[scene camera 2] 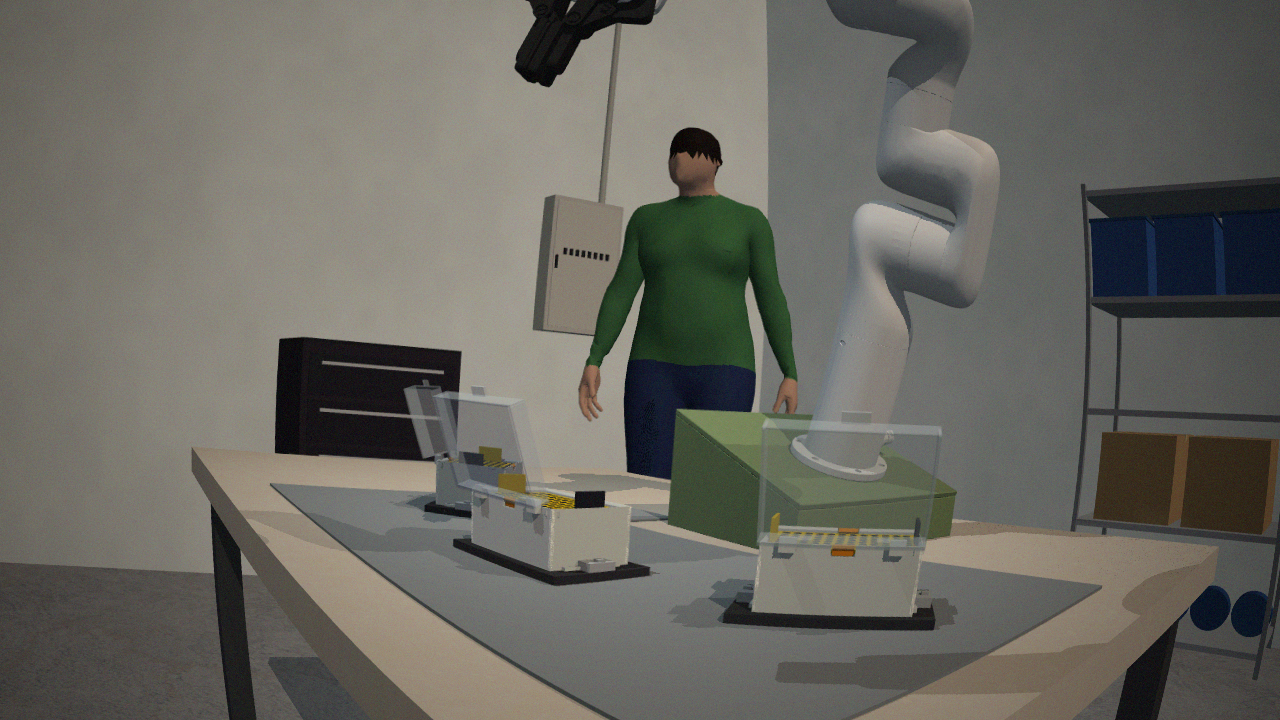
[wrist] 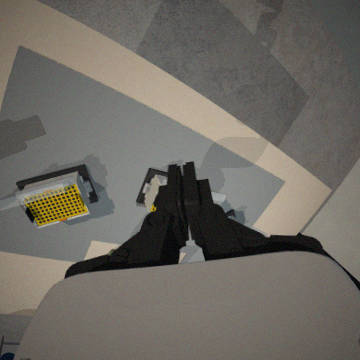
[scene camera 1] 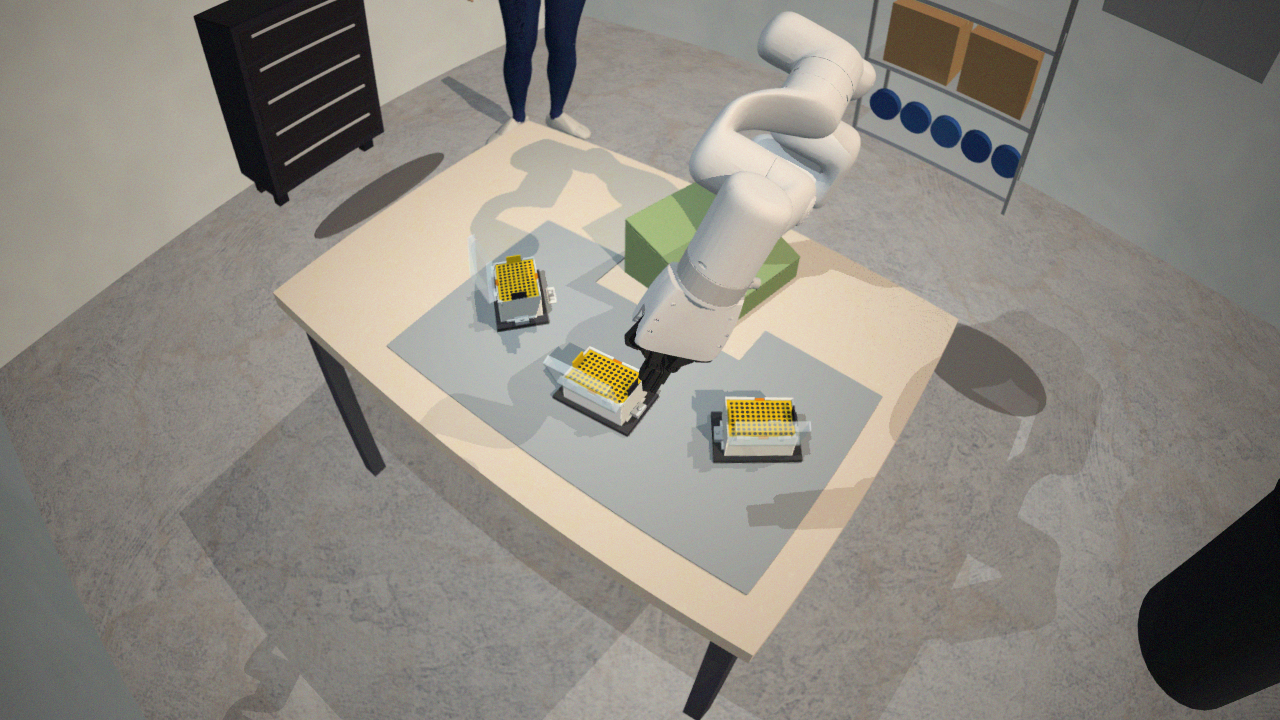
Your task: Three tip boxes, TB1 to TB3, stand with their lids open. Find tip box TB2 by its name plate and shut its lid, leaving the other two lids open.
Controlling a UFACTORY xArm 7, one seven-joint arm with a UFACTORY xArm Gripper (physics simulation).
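Places are measured from the arm's base along level axes (x back, y right, z up), in metres.
Pixels of known places: gripper, fingertip midpoint: (scene camera 2: 531,78) (wrist: 184,181) (scene camera 1: 647,383).
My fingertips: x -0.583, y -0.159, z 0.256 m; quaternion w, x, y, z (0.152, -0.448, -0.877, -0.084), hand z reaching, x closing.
Note:
For each thing: its top centre in the pictures, then the offset to it from my fingertips. Level surfaces: height alone.
- left box, middle of its top: (scene camera 2: 490,457) (scene camera 1: 522,275) dx +0.303, dy +0.465, dz -0.280 m
- middle box, middle of its top: (scene camera 2: 559,491) (scene camera 1: 608,369) (wrist: 174,207) dx +0.195, dy +0.188, dz -0.280 m
- right box, middle of its top: (scene camera 2: 848,518) (scene camera 1: 762,412) (wrist: 54,209) dx +0.247, dy -0.081, dz -0.271 m
- grey mat, its level: dz -0.346 m
- wooden table, its level: dz -0.349 m
Three white tip boxes with yellow racks stand with clear lids raised: the left box (scene camera 1: 517,279) (scene camera 2: 450,483), the middle box (scene camera 1: 601,380) (scene camera 2: 590,537), and the right box (scene camera 1: 760,419) (scene camera 2: 836,577) (wrist: 57,204). The middle box also shows partly in the wrist view (wrist: 152,194), hidden by the fingers. No name plate is readable, so I cannot tell which box is TB2. My gripper (scene camera 1: 650,383) (scene camera 2: 535,75) (wrist: 184,181) is shut and empty. Scene camera 2 shows it high above the table; in scene camera 1 its tips overlap the right end of the middle box.
The boxes stand on black bases on a grey mat (scene camera 1: 662,510) on the wooden table (scene camera 1: 340,259). A green sloped block (scene camera 1: 657,228) (scene camera 2: 729,488) under the arm's base stands behind them. A person (scene camera 1: 559,62) (scene camera 2: 693,286) stands beyond the table's far side.

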